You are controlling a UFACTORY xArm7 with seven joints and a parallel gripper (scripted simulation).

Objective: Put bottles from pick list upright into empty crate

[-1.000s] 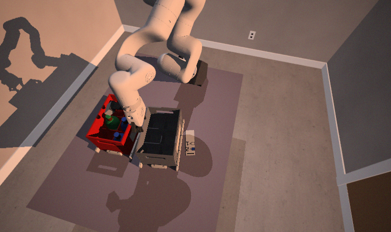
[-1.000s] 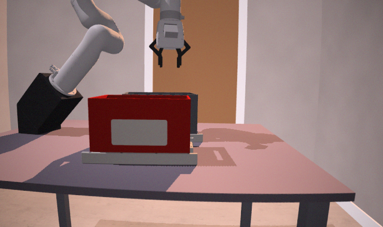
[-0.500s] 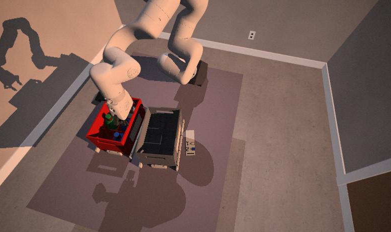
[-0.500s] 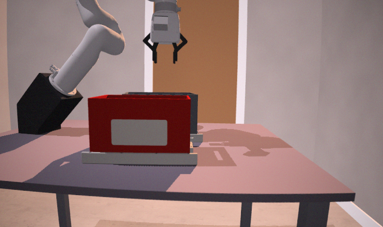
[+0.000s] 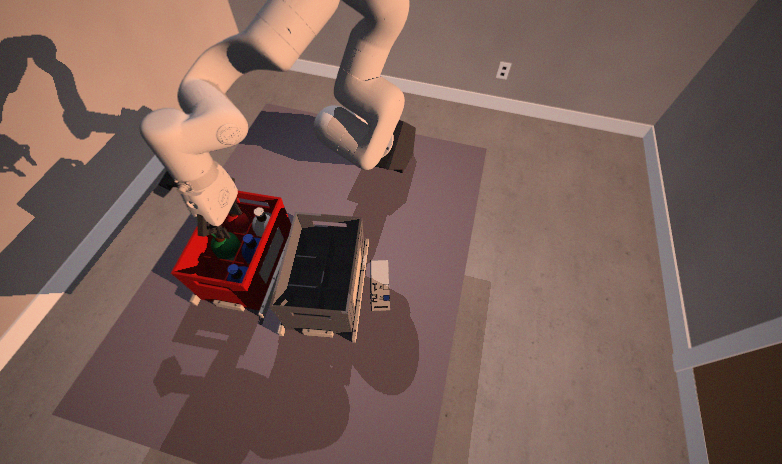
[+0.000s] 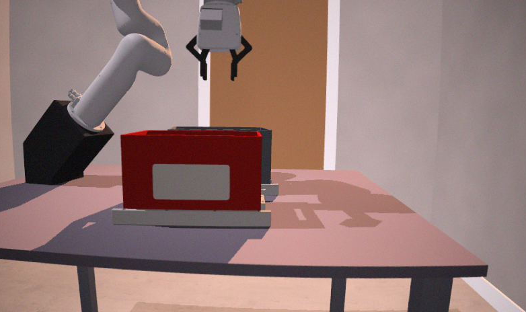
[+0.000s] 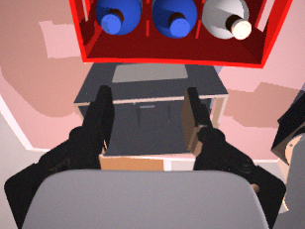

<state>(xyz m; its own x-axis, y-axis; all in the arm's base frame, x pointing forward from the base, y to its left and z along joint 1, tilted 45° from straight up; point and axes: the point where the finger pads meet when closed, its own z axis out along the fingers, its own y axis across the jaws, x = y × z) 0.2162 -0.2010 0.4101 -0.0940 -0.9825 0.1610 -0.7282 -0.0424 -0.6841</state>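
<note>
My gripper is now 5 cm past the red crate, 6 cm to the left of it and 23 cm above it. Also, from my hand: red bottle 14 cm behind, 9 cm to the right, 22 cm below; white bottle 13 cm behind, 22 cm below; green bottle 6 cm behind, 10 cm to the right, 22 cm below.
</note>
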